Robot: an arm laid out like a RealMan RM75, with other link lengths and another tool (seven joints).
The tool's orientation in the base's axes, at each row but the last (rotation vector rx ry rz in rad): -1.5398 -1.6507 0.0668; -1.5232 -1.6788 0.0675; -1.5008 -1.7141 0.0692; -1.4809 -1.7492 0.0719; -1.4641 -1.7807 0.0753; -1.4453 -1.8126 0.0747; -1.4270 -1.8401 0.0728; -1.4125 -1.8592 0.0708
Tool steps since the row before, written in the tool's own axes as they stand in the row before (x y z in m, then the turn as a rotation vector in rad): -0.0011 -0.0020 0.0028 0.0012 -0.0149 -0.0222; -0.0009 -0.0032 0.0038 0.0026 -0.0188 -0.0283; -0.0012 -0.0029 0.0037 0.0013 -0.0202 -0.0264; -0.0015 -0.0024 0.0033 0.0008 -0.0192 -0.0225; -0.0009 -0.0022 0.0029 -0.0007 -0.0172 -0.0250; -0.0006 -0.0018 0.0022 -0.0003 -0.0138 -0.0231; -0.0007 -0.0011 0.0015 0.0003 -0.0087 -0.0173; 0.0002 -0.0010 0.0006 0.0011 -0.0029 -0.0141
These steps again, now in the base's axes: -0.0034 0.0000 -0.0012 0.0016 -0.0135 0.0231; -0.0049 0.0002 -0.0012 0.0023 -0.0162 0.0299; -0.0046 -0.0001 -0.0015 0.0000 -0.0168 0.0287; -0.0040 -0.0005 -0.0017 -0.0016 -0.0152 0.0253; -0.0035 -0.0002 -0.0013 0.0015 -0.0169 0.0252; -0.0027 -0.0002 -0.0009 0.0030 -0.0146 0.0224; -0.0017 -0.0004 -0.0009 0.0035 -0.0099 0.0163; -0.0012 0.0000 0.0002 0.0062 -0.0058 0.0117
